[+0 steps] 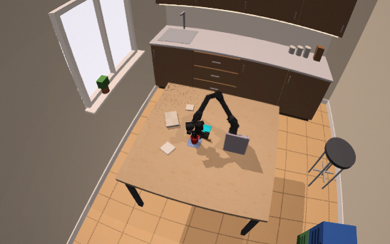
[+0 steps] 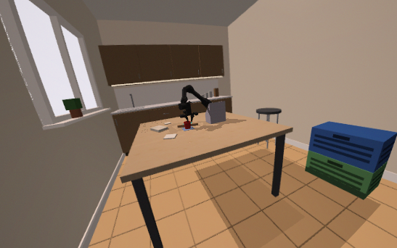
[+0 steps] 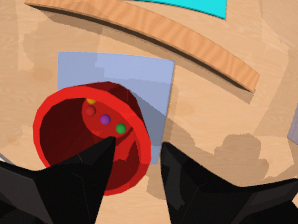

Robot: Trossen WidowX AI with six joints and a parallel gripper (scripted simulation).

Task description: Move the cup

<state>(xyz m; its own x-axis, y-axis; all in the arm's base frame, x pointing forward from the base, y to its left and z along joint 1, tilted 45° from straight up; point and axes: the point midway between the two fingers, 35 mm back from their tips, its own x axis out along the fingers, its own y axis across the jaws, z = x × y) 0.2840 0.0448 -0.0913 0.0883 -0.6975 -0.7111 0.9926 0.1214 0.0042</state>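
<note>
The red cup lies 3 cm ahead of my gripper tip and 2 cm below it. The rest, counted from my gripper tip: thin wooden bar: 1 cm ahead, 8 cm to the right, 5 cm below; cyan pad: 17 cm to the right, 7 cm below.
</note>
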